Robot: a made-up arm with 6 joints.
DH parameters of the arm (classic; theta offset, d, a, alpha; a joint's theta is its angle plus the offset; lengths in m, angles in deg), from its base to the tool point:
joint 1: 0 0.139 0 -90
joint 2: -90 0 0.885 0
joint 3: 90 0.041 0 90
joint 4: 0 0.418 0 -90
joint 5: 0 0 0 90
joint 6: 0 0.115 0 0
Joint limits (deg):
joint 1: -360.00..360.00
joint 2: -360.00..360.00
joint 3: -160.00..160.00
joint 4: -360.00..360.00
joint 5: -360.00..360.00
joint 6: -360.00..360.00
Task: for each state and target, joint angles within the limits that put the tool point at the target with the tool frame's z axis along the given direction. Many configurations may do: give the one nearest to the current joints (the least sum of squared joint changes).
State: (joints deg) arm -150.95 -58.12 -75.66 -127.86 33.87 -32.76
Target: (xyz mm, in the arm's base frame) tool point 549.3 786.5 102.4 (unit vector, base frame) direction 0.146 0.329 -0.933
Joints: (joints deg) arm -122.87 -58.92 -98.59 -116.88 3.59 -32.76
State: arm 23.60 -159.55 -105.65 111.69 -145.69 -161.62
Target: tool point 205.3 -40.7 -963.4 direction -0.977 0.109 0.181
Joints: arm -16.83 -178.46 -56.74 156.12 -153.83 -161.62
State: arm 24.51 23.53 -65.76 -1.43 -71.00 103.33
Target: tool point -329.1 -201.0 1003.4 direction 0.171 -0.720 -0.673
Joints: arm 25.12 3.11 -85.12 46.50 -86.80 103.33
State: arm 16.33 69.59 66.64 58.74 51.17 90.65
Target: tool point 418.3 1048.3 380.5 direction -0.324 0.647 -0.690
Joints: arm 62.75 53.44 66.14 56.32 44.61 90.65
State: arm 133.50 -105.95 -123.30 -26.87 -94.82 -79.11
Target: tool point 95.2 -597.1 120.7 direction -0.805 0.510 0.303
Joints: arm 109.43 -67.24 -131.63 -36.17 -92.55 -79.11
